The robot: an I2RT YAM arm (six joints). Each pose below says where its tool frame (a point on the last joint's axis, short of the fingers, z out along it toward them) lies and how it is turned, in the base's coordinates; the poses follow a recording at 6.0 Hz.
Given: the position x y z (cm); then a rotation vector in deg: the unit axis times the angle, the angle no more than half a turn.
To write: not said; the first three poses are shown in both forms.
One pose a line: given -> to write
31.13 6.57 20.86 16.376 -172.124 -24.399 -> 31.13 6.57 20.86 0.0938 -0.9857 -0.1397 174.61
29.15 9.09 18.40 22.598 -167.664 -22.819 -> 29.15 9.09 18.40 0.1324 -0.9821 -0.1337 170.71
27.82 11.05 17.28 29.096 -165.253 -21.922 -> 27.82 11.05 17.28 0.1719 -0.9766 -0.1295 169.22
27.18 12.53 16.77 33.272 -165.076 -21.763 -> 27.18 12.53 16.77 0.1960 -0.9722 -0.1282 169.80
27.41 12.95 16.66 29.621 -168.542 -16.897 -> 27.41 12.95 16.66 0.1723 -0.9801 -0.0983 171.96
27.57 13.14 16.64 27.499 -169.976 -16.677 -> 27.57 13.14 16.64 0.1590 -0.9826 -0.0964 172.99
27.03 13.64 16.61 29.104 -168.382 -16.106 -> 27.03 13.64 16.61 0.1696 -0.9810 -0.0938 171.64
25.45 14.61 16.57 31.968 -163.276 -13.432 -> 25.45 14.61 16.57 0.1915 -0.9782 -0.0805 166.92
